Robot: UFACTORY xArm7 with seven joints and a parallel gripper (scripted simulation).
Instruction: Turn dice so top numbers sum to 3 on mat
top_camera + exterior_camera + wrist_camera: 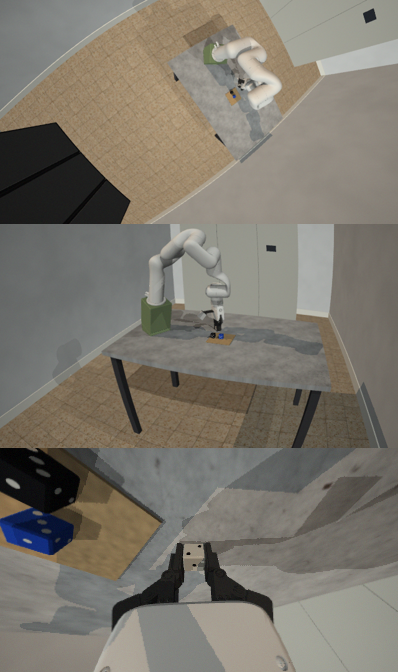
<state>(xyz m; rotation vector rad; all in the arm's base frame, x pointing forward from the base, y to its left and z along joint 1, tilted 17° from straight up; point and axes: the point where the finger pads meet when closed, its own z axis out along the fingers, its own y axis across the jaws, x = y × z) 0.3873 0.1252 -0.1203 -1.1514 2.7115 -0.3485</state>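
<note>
The blue die is 6 cm ahead of my hand, 12 cm to the right of it and 1 cm below it. From my hand the other things lie so: tan mat: 6 cm ahead, 12 cm to the right, 2 cm below; white die: 1 cm below; black die: 1 cm ahead, 12 cm to the right, 1 cm below.
</note>
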